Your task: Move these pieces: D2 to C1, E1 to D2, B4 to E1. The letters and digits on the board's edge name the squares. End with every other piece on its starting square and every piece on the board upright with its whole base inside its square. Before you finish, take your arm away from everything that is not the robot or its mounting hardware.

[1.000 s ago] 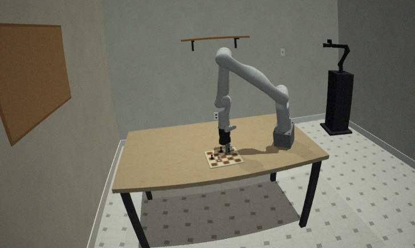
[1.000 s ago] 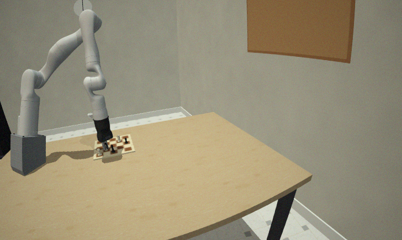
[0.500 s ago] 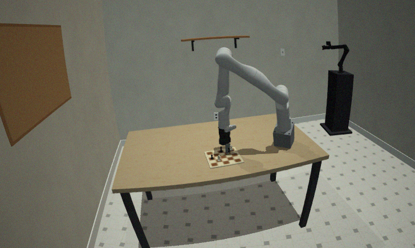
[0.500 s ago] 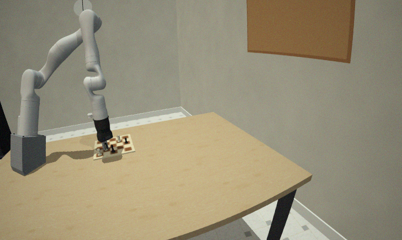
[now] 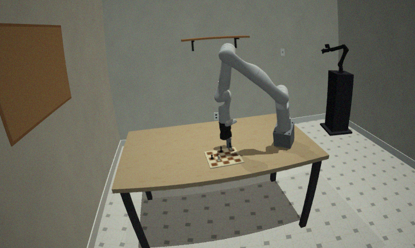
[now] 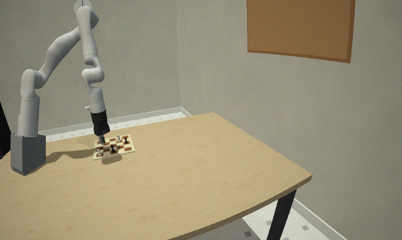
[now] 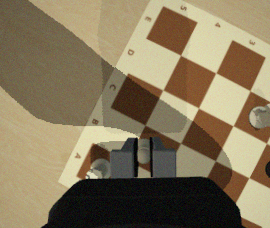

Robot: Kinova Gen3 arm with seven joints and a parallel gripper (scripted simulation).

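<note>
My hand is 9 cm to the right of the white piece, 7 cm short of it and 5 cm above it. Round my hand: chessboard: 6 cm below, 5 cm to the left, 4 cm ahead.
</note>
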